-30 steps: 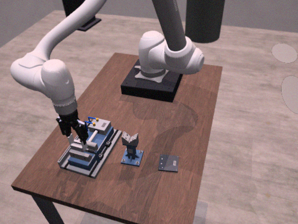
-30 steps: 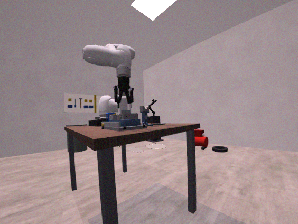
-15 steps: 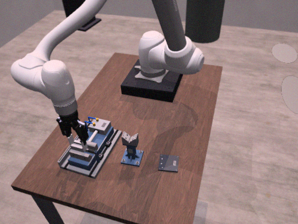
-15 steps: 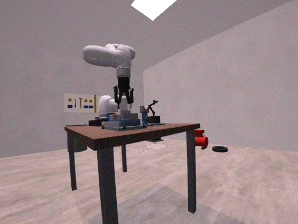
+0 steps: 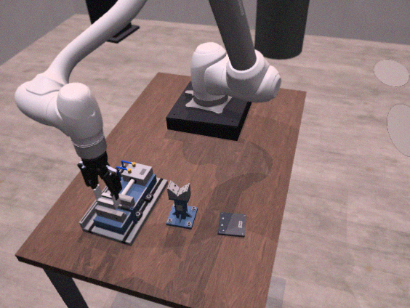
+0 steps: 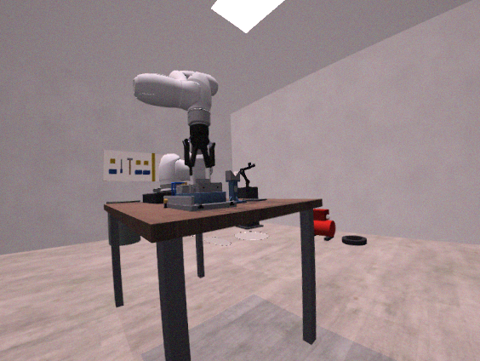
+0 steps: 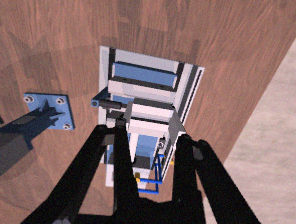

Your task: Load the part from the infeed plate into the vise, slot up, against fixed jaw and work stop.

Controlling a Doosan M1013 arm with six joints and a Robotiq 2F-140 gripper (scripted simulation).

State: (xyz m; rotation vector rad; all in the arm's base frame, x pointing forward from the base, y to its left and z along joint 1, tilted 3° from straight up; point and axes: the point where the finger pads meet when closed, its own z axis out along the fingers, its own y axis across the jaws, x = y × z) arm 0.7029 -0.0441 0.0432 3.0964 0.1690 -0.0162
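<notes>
Now: hand 2 cm above the part. From my hand the other things lie so: fixed jaw 3 cm ahead, 2 cm to the left, 4 cm below; then work stop 1 cm behind, 7 cm to the left, 3 cm below; then moving jaw 4 cm behind, 2 cm to the left, 4 cm below.
</notes>
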